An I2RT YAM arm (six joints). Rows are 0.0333 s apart.
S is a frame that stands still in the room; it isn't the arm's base.
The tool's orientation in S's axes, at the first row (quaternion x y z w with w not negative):
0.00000, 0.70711, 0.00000, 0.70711
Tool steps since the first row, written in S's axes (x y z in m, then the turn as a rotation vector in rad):
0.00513, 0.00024, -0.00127, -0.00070, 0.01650, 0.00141
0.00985, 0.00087, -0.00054, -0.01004, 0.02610, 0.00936
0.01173, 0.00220, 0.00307, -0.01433, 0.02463, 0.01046
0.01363, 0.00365, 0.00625, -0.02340, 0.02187, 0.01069
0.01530, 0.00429, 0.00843, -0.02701, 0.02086, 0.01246
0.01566, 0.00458, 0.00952, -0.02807, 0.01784, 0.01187
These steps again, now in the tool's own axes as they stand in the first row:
0.00127, 0.00024, 0.00513, -0.00141, 0.01650, -0.00070
0.00054, 0.00087, 0.00985, -0.00936, 0.02610, -0.01004
-0.00307, 0.00220, 0.01173, -0.01046, 0.02463, -0.01433
-0.00625, 0.00365, 0.01363, -0.01069, 0.02187, -0.02340
-0.00843, 0.00429, 0.01530, -0.01246, 0.02086, -0.02701
-0.00952, 0.00458, 0.01566, -0.01187, 0.01784, -0.02807

